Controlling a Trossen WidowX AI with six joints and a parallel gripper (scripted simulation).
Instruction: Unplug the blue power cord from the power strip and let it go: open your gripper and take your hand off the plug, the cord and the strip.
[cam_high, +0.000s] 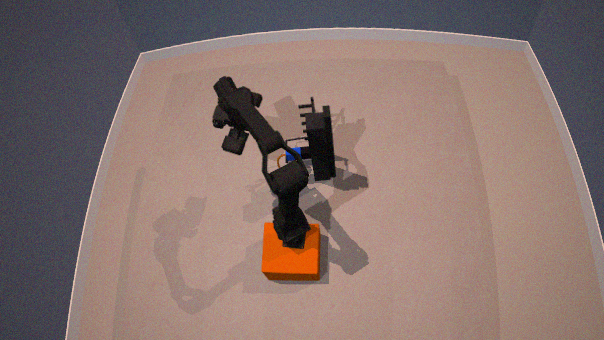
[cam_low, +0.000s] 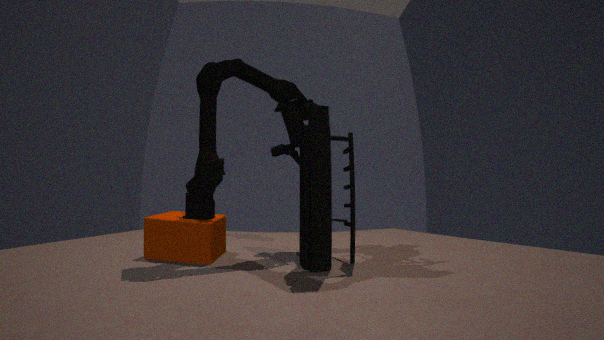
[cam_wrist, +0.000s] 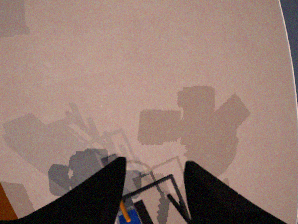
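The black upright block is 250 mm to the right of my gripper tip and 80 mm below it.
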